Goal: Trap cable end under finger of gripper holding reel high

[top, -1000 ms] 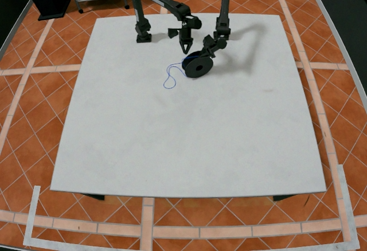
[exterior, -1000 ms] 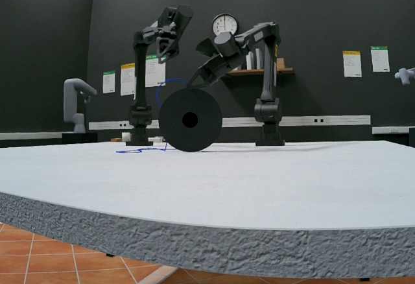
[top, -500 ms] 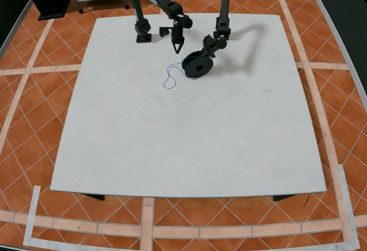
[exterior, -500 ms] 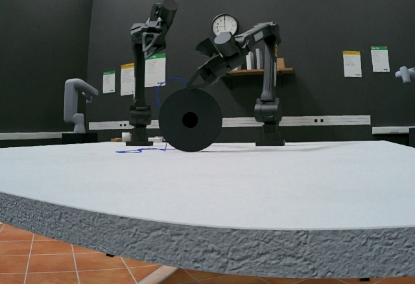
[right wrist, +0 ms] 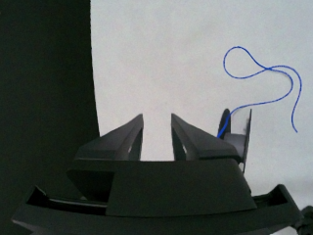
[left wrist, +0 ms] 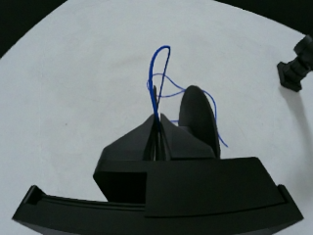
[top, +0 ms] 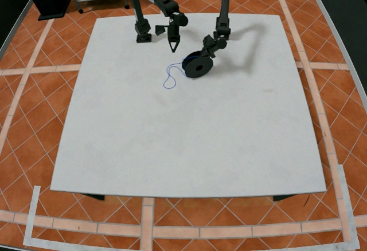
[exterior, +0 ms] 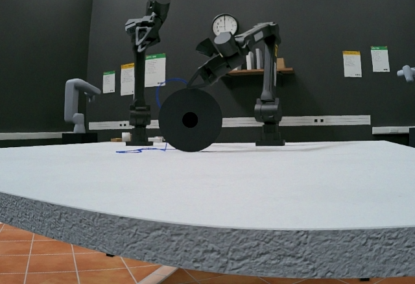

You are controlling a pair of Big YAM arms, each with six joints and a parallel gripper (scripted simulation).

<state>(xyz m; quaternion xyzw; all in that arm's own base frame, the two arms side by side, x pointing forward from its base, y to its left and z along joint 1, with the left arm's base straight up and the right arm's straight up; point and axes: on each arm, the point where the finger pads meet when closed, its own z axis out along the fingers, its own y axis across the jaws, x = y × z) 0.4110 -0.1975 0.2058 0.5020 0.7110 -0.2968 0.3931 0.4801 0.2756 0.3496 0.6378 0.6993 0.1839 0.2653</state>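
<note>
The black reel is 11 cm below my left hand, 3 cm behind it and 1 cm to the right of it.
</note>
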